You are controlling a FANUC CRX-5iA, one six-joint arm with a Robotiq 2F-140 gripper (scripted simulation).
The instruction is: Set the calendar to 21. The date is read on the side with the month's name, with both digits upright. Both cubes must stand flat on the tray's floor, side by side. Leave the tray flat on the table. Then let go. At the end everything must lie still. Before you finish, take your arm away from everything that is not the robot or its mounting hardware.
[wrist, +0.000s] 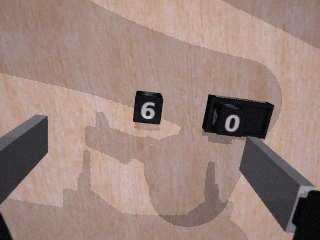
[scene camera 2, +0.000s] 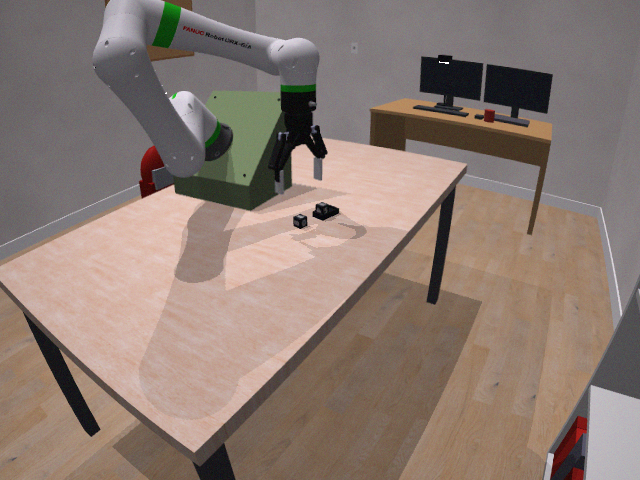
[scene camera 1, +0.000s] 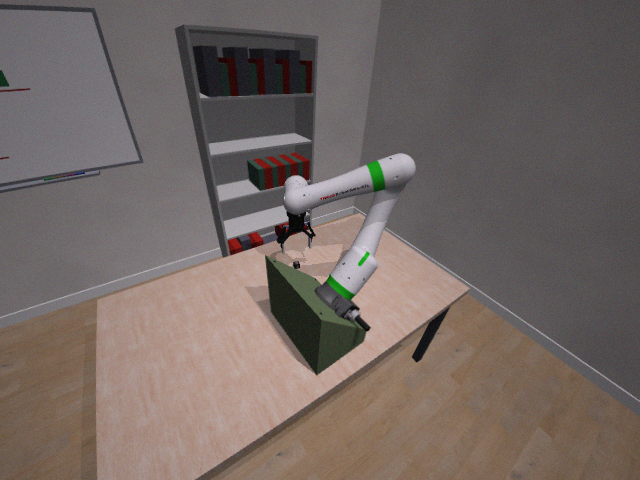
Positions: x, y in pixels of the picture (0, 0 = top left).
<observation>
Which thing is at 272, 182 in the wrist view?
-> My gripper.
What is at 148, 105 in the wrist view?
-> A black cube.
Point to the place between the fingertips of my gripper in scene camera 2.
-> At 299, 185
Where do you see a black tray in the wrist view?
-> At 259, 113
</observation>
